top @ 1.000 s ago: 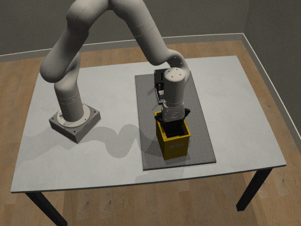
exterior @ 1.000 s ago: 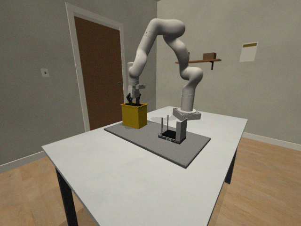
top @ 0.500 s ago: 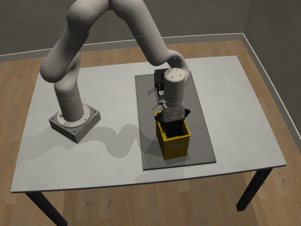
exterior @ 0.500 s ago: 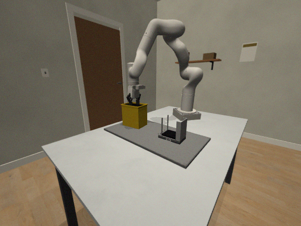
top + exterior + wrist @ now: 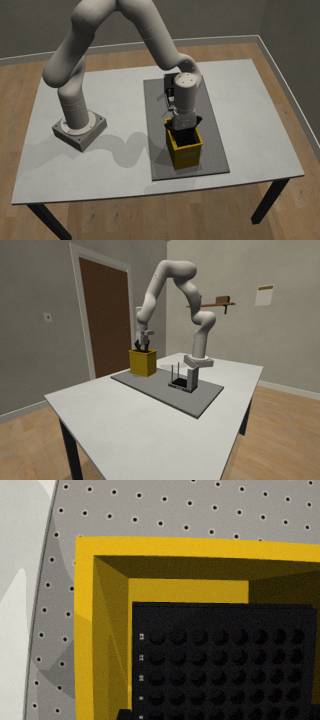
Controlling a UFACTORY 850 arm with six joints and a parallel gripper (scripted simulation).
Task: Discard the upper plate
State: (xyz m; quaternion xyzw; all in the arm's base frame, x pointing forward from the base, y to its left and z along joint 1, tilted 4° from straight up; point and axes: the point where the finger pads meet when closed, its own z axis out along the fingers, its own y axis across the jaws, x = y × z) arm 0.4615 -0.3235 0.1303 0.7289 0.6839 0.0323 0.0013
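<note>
Right now my hand is 10 mm above the black 96-well plate. From my hand the other things lie so: yellow plastics bin W1: 90 mm below.
</note>
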